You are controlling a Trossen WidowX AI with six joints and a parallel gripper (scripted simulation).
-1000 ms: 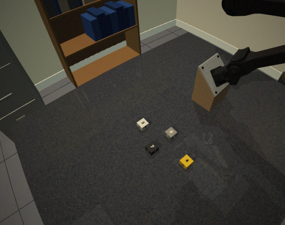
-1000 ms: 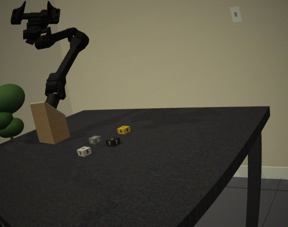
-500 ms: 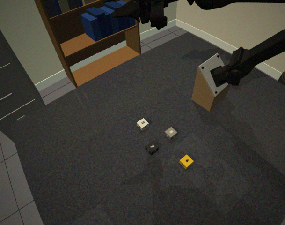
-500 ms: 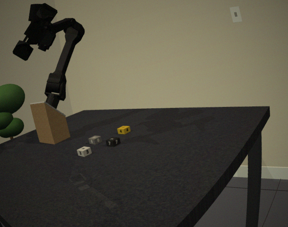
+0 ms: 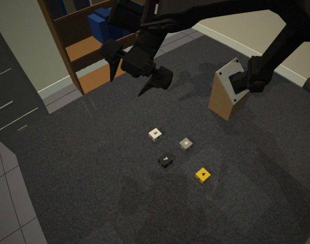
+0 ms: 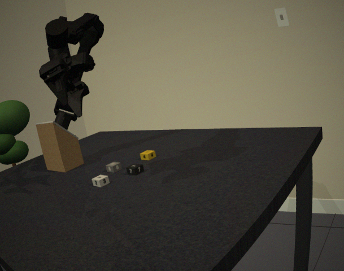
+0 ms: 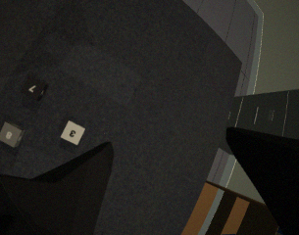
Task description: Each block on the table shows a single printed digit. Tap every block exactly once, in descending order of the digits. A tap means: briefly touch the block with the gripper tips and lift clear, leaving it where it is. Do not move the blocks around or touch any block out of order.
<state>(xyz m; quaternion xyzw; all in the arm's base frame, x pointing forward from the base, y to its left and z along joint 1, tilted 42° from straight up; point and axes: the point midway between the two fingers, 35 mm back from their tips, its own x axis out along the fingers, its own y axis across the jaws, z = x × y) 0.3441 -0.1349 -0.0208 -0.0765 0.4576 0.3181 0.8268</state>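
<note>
Right now the grey block is 100 mm behind my gripper tip, 150 mm to the left of it and 200 mm below it. Round my gripper tip: black block marked 7 (20 mm behind, 160 mm to the left, 200 mm below); yellow block marked 4 (70 mm behind, 260 mm to the left, 200 mm below); white block marked 3 (50 mm behind, 60 mm to the left, 200 mm below).
</note>
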